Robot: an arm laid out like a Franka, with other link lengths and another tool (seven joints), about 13 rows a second.
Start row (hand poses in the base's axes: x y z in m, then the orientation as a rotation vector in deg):
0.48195, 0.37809, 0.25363, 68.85, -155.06, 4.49
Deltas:
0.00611, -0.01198, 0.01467, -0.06, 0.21, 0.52
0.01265, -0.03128, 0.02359, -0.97, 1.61, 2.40
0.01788, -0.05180, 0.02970, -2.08, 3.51, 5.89
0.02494, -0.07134, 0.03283, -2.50, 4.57, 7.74
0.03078, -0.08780, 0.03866, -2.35, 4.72, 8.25
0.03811, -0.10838, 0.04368, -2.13, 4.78, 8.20
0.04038, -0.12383, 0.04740, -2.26, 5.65, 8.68
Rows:
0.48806, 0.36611, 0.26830, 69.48, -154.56, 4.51
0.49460, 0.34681, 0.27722, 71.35, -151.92, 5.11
0.49983, 0.32629, 0.28333, 75.06, -147.76, 5.86
0.50689, 0.30675, 0.28646, 77.00, -145.54, 5.99
0.51273, 0.29029, 0.29229, 77.65, -145.14, 5.77
0.52006, 0.26971, 0.29731, 77.63, -145.20, 5.44
0.52233, 0.25426, 0.30103, 77.91, -144.11, 5.14

